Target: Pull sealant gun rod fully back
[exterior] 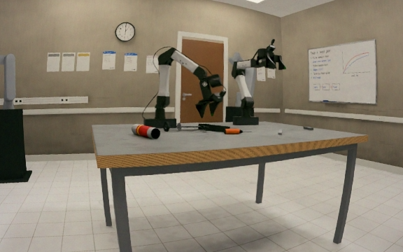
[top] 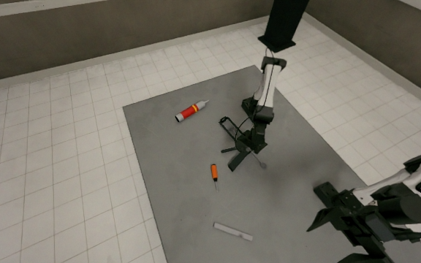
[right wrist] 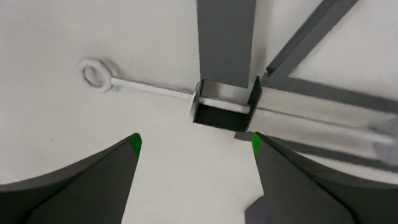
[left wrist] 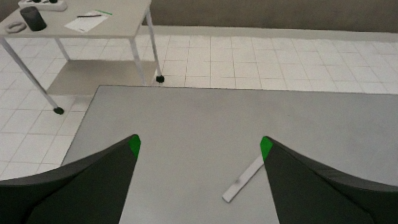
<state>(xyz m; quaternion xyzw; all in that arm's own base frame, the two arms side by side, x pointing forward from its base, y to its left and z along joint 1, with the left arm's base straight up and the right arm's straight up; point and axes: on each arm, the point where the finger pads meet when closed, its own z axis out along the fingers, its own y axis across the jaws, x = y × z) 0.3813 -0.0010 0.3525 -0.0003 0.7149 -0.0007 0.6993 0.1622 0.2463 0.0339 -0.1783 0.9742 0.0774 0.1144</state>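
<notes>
The thumb plate lies 1 cm behind my right hand, 1 cm to the left of it and 6 cm below it. Round my right hand: dark sealant gun (3 cm ahead, 5 cm to the right, 6 cm below); pale flat bar (32 cm ahead, 29 cm to the left, 7 cm below); thin rod (3 cm to the right, 6 cm below).
</notes>
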